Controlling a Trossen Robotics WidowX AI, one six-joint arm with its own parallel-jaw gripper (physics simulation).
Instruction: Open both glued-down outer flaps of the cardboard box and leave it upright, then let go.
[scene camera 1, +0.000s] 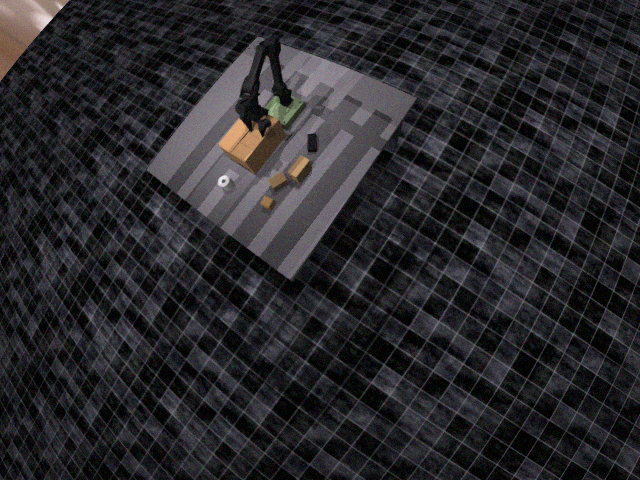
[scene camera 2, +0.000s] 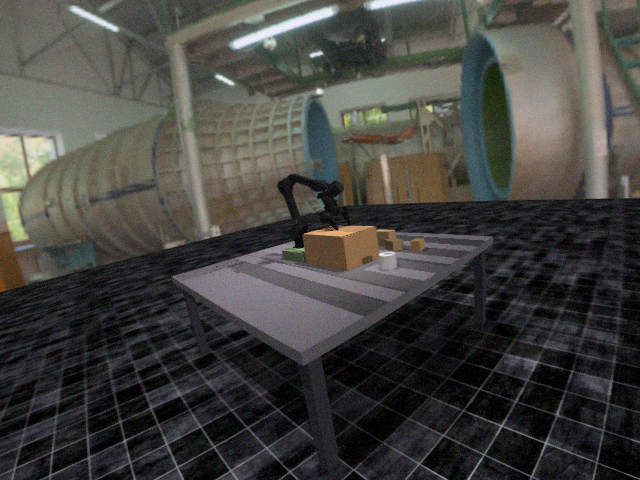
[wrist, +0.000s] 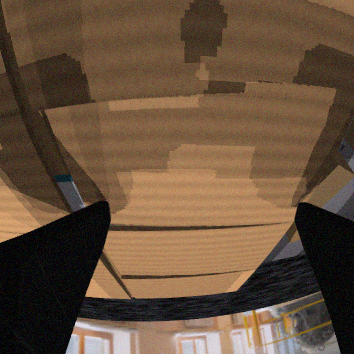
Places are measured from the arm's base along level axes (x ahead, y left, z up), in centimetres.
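Where they show: gripper, between the fingertips: (scene camera 1: 257, 134) (scene camera 2: 344, 227) (wrist: 206, 212); arm's base, origin of its link: (scene camera 1: 286, 101) (scene camera 2: 300, 246).
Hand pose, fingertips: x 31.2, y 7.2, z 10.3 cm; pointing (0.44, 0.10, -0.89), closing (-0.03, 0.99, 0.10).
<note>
Things, the pixels of their top centre, and the offset from my fingertips. Level surfaces: height alone.
- cardboard box, centre of its top: (wrist: 87, 236) (scene camera 2: 338, 230) (scene camera 1: 247, 132) dy -5.8, dx +1.6, dz +0.2 cm
- table, height of its surface: dz -15.4 cm
- large cardboard panel, centre of its top: (wrist: 206, 185) (scene camera 1: 258, 131) dy -0.2, dx -2.0, dz +0.1 cm
- white roll, centre of its top: (scene camera 2: 387, 253) (scene camera 1: 223, 181) dy -5.4, dx +30.8, dz -9.3 cm
- dark object, centre of its top: (scene camera 1: 311, 141) dy +22.7, dx -16.6, dz -12.1 cm
The cardboard box (scene camera 1: 267, 150) (scene camera 2: 325, 250) stands upright on the table (scene camera 1: 315, 232) (scene camera 2: 268, 315). Its top looks closed in both scene views, with the flaps lying about flat. In the wrist view, a large cardboard panel (wrist: 200, 197) fills the middle, with a long narrow gap along its left side and thin dark slits across its far part. My gripper (scene camera 1: 256, 130) (scene camera 2: 342, 225) (wrist: 206, 212) is open and empty, pointing down close over the box top. Whether the fingertips touch the cardboard cannot be told. The arm hides part of the top in the first scene view.
A green block (scene camera 1: 294, 107) (scene camera 2: 293, 253) lies by the arm's base, beside the box. A white roll (scene camera 1: 220, 183) (scene camera 2: 387, 262) stands near the box. Small cardboard boxes (scene camera 1: 299, 169) (scene camera 2: 393, 244) and a dark object (scene camera 1: 311, 142) lie on the other side.
</note>
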